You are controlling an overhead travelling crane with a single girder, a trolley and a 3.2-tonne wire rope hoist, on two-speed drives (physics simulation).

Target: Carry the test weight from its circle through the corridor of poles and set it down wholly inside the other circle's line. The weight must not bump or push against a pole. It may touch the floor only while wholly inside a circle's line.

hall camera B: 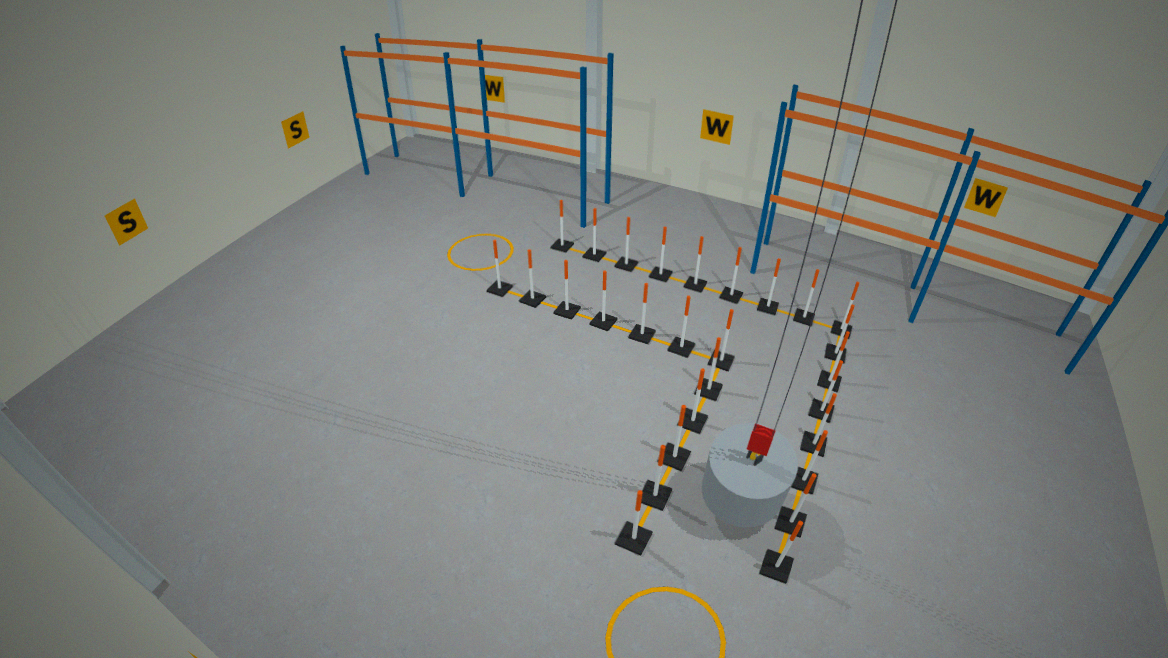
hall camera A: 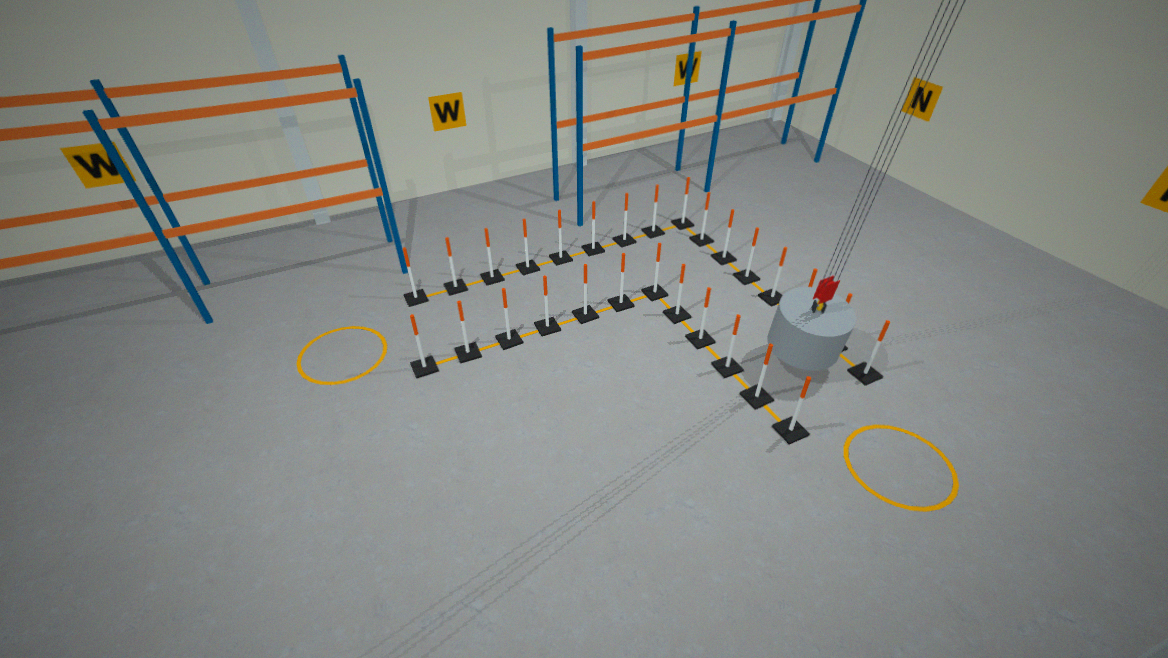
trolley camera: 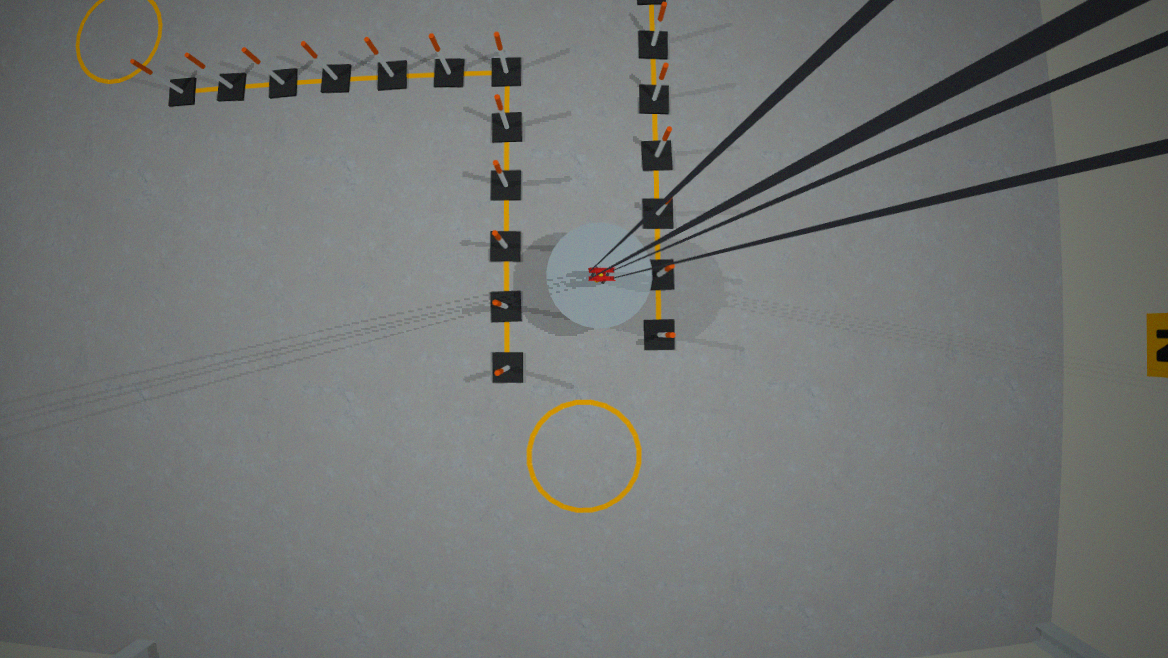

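Observation:
The test weight (hall camera A: 807,344) (hall camera B: 745,494) (trolley camera: 590,308), a grey cylinder, hangs upright above the floor between the two pole rows of the near leg. The hook (hall camera A: 819,306) (hall camera B: 756,458) (trolley camera: 600,276) under the red block is shut on it. In the trolley view the weight is closer to the right row, with a narrow gap to its second pole. The end poles (hall camera A: 798,406) (hall camera A: 877,347) (trolley camera: 663,334) stand upright. The near circle (hall camera A: 886,426) (hall camera B: 664,588) (trolley camera: 583,402) lies outside this end. The other circle (hall camera A: 386,353) (hall camera B: 480,269) (trolley camera: 111,81) lies beyond the far leg. In hall camera A the weight partly hides right-row poles.
The corridor bends at the corner pole (hall camera A: 657,269) (hall camera B: 726,339) of the inner row. A blue and orange rack (hall camera A: 148,216) (hall camera B: 583,147) stands near the far circle. Another rack (hall camera A: 579,134) (hall camera B: 944,237) stands behind the outer row's corner. Ropes rise steeply from the hook block.

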